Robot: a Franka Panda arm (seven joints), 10 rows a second.
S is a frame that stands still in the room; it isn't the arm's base.
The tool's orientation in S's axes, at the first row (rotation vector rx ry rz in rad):
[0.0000, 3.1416, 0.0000]
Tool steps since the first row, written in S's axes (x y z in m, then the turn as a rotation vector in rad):
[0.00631, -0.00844, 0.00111, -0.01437, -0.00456, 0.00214]
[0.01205, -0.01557, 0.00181, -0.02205, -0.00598, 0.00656]
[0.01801, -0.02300, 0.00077, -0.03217, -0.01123, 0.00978]
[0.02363, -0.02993, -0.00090, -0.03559, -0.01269, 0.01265]
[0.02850, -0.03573, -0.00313, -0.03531, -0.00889, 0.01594]
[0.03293, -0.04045, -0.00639, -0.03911, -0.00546, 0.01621]
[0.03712, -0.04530, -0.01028, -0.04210, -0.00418, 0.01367]
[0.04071, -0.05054, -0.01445, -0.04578, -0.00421, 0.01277]
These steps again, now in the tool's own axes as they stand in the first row. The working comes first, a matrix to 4 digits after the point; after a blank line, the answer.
The tool's axes in the first row as the columns of a matrix, in S's axes (used below as rounded here):
[-1.0000, 0.0000, 0.0000]
[0.0000, 1.0000, 0.0000]
[0.0000, 0.0000, -1.0000]

[-0.00631, -0.00844, -0.00111, 0.01437, -0.00456, -0.00214]
[-0.01205, -0.01557, -0.00181, 0.02205, -0.00598, -0.00656]
[-0.01801, -0.02300, -0.00077, 0.03217, -0.01123, -0.00978]
[-0.02363, -0.02993, 0.00090, 0.03559, -0.01269, -0.01265]
[-0.02850, -0.03573, 0.00313, 0.03531, -0.00889, -0.01594]
[-0.03293, -0.04045, 0.00639, 0.03911, -0.00546, -0.01621]
[-0.03712, -0.04530, 0.01028, 0.04210, -0.00418, -0.01367]
[-0.04071, -0.05054, 0.01445, 0.04578, -0.00421, -0.01277]

